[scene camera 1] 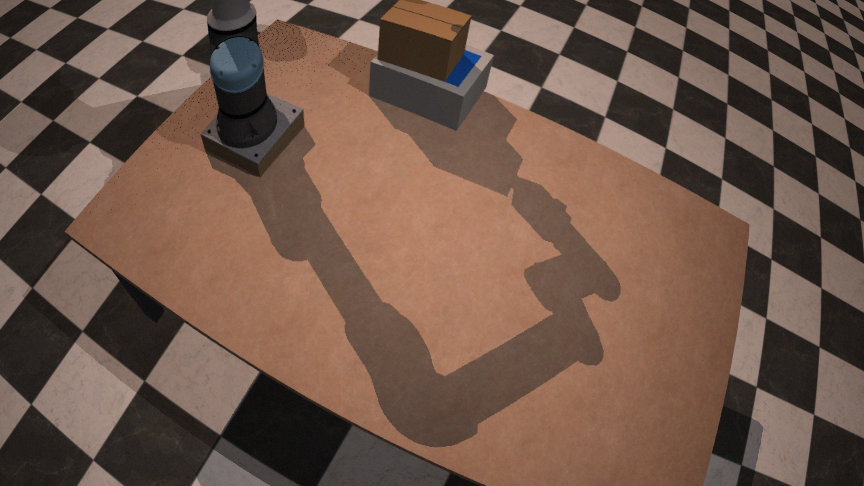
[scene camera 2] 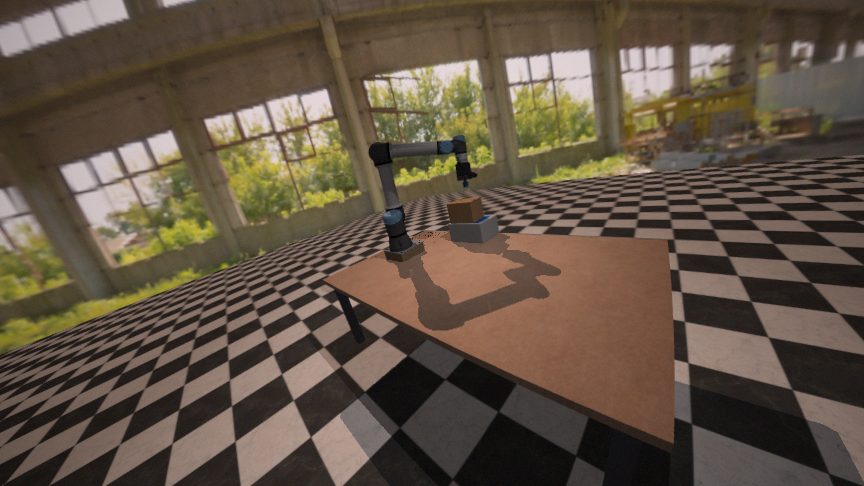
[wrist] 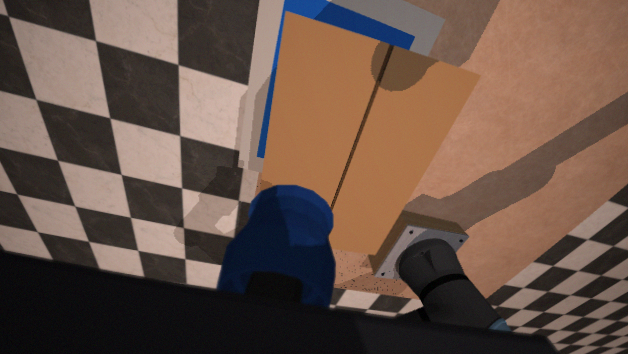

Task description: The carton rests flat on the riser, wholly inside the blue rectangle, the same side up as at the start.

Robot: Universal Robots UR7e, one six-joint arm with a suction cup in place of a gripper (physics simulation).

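Pixels of known places: hand, tool point: point(scene camera 2: 465, 187) point(wrist: 291, 221); arm's base, link origin: point(scene camera 1: 246, 123) point(scene camera 2: 401, 246) point(wrist: 423, 259).
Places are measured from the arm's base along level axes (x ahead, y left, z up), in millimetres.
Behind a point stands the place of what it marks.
Observation:
The brown carton point(scene camera 1: 413, 51) {x 308, y 272, z 121 mm} point(scene camera 2: 464, 210) {x 347, y 270, z 141 mm} point(wrist: 320, 100) {x 359, y 368, z 190 mm} rests flat on the grey riser point(scene camera 1: 416, 99) {x 338, y 249, z -10 mm} point(scene camera 2: 474, 232) {x 406, y 243, z 8 mm} point(wrist: 425, 27) {x 441, y 257, z 60 mm}, its seamed face up. The blue rectangle point(scene camera 1: 462, 69) {x 418, y 335, z 60 mm} point(scene camera 2: 483, 220) {x 448, y 300, z 64 mm} point(wrist: 350, 21) {x 428, y 342, z 60 mm} shows beyond one end of the carton and, in the wrist view, along its left side. No blue shows along the carton's near long side in scene camera 1; whether its other edges lie inside is hidden. My suction cup point(scene camera 2: 465, 184) point(wrist: 292, 215) is off and empty, raised above the carton with a gap. It does not show in scene camera 1.
The arm's base point(scene camera 1: 290, 114) {x 86, y 66, z 0 mm} point(scene camera 2: 404, 252) {x 93, y -64, z -9 mm} point(wrist: 392, 255) {x 9, y 94, z 5 mm} stands on the brown table point(scene camera 1: 543, 386) {x 827, y -306, z -60 mm} point(scene camera 2: 604, 338) {x 1107, y -356, z -61 mm}, near the riser. The riser stands close to the table's far edge. The arm's shadow falls across the table.

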